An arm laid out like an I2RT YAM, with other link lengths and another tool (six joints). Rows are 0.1 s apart.
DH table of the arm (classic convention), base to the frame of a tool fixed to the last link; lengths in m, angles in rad. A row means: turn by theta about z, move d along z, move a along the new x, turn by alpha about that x. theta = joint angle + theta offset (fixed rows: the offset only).
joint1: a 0.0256  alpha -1.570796  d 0.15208  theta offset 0
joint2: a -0.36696  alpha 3.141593  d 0  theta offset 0
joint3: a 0.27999  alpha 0  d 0  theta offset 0.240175
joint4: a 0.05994  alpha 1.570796  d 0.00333  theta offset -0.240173
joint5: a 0  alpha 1.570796  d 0.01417  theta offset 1.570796
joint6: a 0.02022  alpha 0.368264  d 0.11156  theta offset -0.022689
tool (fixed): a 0  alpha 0  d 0.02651  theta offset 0
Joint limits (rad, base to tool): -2.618..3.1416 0..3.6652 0..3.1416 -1.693..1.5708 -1.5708..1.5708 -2.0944..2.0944
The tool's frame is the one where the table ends.
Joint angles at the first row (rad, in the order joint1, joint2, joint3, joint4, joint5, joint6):
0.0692, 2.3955, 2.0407, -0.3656, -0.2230, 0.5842
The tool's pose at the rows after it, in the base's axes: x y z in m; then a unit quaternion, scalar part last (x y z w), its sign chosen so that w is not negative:
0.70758 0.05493 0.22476 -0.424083 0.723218 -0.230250 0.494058
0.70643 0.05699 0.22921 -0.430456 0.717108 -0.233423 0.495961
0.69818 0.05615 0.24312 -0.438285 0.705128 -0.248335 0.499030
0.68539 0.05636 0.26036 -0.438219 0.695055 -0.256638 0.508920
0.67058 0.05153 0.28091 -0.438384 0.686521 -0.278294 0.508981
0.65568 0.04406 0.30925 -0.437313 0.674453 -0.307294 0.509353
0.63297 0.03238 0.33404 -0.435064 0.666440 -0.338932 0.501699
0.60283 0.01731 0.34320 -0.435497 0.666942 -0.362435 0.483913
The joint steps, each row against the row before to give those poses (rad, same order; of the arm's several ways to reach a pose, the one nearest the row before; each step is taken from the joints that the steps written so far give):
0.0008, 0.0004, 0.0000, -0.0081, -0.0011, -0.0057
0.0034, -0.0080, -0.0026, -0.0011, 0.0019, -0.0156
0.0035, -0.0435, -0.0443, 0.0176, 0.0187, -0.0294
0.0026, -0.0615, -0.0695, 0.0366, 0.0046, -0.0099
0.0019, -0.0652, -0.0575, 0.0137, 0.0354, -0.0191
0.0000, -0.0687, -0.0378, 0.0004, 0.0450, -0.0267
-0.0034, -0.0835, -0.0648, 0.0015, 0.0554, -0.0271
-0.0103, -0.0885, -0.1050, 0.0080, 0.0473, -0.0236

